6 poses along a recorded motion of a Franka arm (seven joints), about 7.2 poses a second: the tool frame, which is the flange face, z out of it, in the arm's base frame.
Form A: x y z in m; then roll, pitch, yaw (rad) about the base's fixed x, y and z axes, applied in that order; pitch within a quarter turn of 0, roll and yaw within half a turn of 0.
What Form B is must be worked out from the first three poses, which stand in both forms.
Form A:
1: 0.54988, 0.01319, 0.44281, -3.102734, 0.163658, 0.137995
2: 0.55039, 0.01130, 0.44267, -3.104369, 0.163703, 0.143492
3: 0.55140, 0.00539, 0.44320, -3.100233, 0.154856, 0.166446
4: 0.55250, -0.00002, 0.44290, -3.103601, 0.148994, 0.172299
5: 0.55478, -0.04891, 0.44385, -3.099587, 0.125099, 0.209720
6: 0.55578, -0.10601, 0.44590, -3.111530, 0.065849, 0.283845
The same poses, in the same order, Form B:
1: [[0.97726, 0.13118, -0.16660], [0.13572, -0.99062, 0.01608], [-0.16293, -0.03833, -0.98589]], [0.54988, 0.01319, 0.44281]
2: [[0.97649, 0.13690, -0.16651], [0.14109, -0.98990, 0.01354], [-0.16297, -0.03672, -0.98595]], [0.55039, 0.01130, 0.44267]
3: [[0.97438, 0.15925, -0.15883], [0.16370, -0.98639, 0.01524], [-0.15424, -0.04085, -0.98719]], [0.55140, 0.00539, 0.44320]
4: [[0.97428, 0.16577, -0.15265], [0.16955, -0.98545, 0.01199], [-0.14844, -0.03756, -0.98821]], [0.55250, -0.00002, 0.44290]
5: [[0.97045, 0.20288, -0.13067], [0.20656, -0.97832, 0.01512], [-0.12477, -0.04167, -0.99131]], [0.55478, -0.04891, 0.44385]
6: [[0.95791, 0.27802, -0.07156], [0.27944, -0.96011, 0.01044], [-0.06580, -0.02999, -0.99738]], [0.55578, -0.10601, 0.44590]
